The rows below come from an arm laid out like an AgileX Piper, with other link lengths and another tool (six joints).
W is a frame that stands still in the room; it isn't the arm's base.
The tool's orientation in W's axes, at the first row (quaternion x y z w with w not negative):
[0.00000 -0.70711 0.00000 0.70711]
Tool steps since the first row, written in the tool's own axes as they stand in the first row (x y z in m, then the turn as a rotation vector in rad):
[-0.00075 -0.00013 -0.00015 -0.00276 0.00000 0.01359]
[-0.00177 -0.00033 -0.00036 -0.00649 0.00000 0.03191]
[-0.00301 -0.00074 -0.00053 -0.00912 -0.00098 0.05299]
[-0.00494 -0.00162 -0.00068 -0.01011 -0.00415 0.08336]
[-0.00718 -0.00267 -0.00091 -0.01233 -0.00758 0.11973]
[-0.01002 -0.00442 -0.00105 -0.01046 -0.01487 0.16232]
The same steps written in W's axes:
[0.00015 -0.00013 -0.00075 -0.01359 0.00000 -0.00276]
[0.00036 -0.00033 -0.00177 -0.03191 0.00000 -0.00649]
[0.00053 -0.00074 -0.00301 -0.05299 -0.00098 -0.00912]
[0.00068 -0.00162 -0.00494 -0.08336 -0.00415 -0.01011]
[0.00091 -0.00267 -0.00718 -0.11973 -0.00758 -0.01233]
[0.00105 -0.00442 -0.01002 -0.16232 -0.01487 -0.01046]

